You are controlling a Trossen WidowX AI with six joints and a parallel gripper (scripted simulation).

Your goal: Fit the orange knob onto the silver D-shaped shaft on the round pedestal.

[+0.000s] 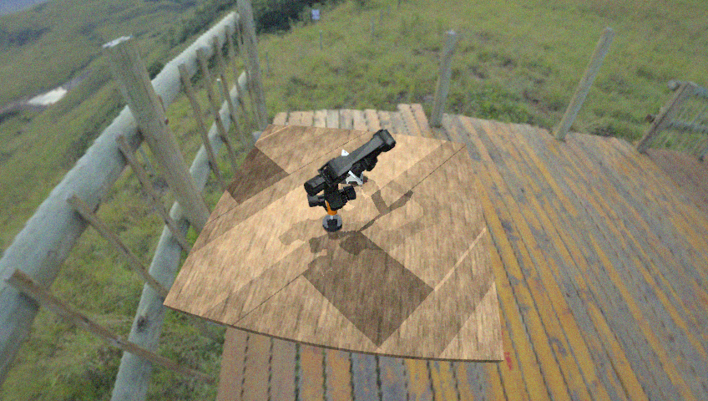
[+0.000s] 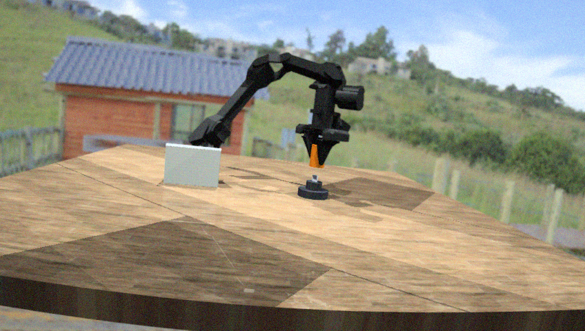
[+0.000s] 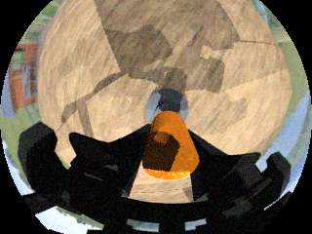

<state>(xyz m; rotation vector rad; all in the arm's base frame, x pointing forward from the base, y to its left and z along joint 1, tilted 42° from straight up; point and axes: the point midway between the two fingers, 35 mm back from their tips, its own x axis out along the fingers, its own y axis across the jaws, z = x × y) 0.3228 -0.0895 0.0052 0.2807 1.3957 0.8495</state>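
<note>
Now: the round pedestal 6 cm below my gripper tip. From my gripper tip the other things lie so: orange knob 3 cm above.
</note>
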